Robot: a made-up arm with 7 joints. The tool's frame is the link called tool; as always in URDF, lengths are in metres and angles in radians. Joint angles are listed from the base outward.
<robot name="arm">
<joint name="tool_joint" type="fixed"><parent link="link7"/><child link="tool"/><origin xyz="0 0 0" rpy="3.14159 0 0"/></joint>
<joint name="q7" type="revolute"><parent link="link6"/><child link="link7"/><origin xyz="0.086 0 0" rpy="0 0 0"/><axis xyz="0 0 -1"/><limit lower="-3.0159" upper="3.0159"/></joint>
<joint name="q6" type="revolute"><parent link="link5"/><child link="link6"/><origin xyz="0 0 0" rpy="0 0 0"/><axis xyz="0 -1 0"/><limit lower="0.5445" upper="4.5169"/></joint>
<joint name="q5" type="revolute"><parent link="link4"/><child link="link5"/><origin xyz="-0.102 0 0.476" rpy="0 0 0"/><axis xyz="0 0 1"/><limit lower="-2.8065" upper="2.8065"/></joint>
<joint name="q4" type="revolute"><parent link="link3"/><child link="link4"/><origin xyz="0.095 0 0" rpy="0 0 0"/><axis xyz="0 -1 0"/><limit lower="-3.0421" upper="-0.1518"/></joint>
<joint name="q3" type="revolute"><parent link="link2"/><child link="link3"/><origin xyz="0 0 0.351" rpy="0 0 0"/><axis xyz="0 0 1"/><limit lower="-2.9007" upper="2.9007"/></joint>
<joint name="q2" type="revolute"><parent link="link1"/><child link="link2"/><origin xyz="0 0 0" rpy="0 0 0"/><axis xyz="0 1 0"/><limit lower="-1.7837" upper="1.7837"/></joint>
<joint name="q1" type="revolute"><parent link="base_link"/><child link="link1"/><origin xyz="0 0 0.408" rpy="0 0 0"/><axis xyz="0 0 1"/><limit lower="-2.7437" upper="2.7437"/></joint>
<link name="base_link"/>
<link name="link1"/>
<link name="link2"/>
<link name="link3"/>
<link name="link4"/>
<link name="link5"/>
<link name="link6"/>
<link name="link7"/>
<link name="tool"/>
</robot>
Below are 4 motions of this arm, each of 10 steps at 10 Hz.
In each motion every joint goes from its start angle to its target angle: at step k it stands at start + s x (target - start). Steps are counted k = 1, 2, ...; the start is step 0. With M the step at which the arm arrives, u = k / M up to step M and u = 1 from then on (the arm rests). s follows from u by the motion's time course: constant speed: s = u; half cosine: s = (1 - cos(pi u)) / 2; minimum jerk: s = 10 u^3 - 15 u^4 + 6 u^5.
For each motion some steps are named. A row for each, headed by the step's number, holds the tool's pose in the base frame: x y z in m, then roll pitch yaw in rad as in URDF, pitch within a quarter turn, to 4 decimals.
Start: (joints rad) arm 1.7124 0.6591 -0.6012 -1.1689 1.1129 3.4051 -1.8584
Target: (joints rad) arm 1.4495 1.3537 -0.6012 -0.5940 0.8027 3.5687 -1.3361
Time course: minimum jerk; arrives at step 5
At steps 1, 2, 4, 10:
1: 0.2251 0.7146 0.7095 1.5178 -0.4493 2.5664
2: 0.2345 0.7494 0.6496 1.4720 -0.4245 2.5755
4: 0.2614 0.7895 0.4611 1.4145 -0.4124 2.6587
10: 0.2637 0.7893 0.4415 1.4132 -0.4160 2.6695

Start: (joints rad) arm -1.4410 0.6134 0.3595 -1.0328 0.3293 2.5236 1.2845
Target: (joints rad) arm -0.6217 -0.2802 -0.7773 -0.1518 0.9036 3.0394 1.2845
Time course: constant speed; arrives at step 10
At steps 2, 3, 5, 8, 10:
2: 0.2155 -0.6518 0.9920 -1.7472 0.1989 -2.5364
3: 0.1898 -0.5655 1.0850 -1.5256 0.1662 -2.5247
5: 0.1055 -0.3611 1.2236 -1.0691 0.1280 -2.4850
8: -0.0970 -0.0498 1.2793 -0.3821 0.1065 -2.3940
10: -0.2544 0.1102 1.2183 0.0562 0.1012 -2.3305

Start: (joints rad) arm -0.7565 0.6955 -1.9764 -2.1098 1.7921 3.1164 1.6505
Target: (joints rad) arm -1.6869 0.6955 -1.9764 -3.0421 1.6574 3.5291 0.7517
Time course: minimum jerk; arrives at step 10
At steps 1, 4, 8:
1: -0.4065 -0.2599 0.7288 -2.0939 1.1762 1.2618
4: -0.4288 -0.0582 0.6256 -2.0660 0.7456 0.8076
8: -0.1923 0.1943 0.4626 -2.0832 -0.2344 0.0235

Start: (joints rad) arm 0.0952 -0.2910 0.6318 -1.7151 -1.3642 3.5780 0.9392
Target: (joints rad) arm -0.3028 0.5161 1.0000 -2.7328 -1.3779 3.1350 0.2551
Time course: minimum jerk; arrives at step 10
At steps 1, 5, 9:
1: 0.2310 0.4093 0.9034 1.4263 -0.9314 2.8413
5: 0.3646 0.4073 0.5400 2.5737 -0.7769 1.7775
9: 0.2152 0.3299 0.3059 -3.0556 -0.4275 1.7057

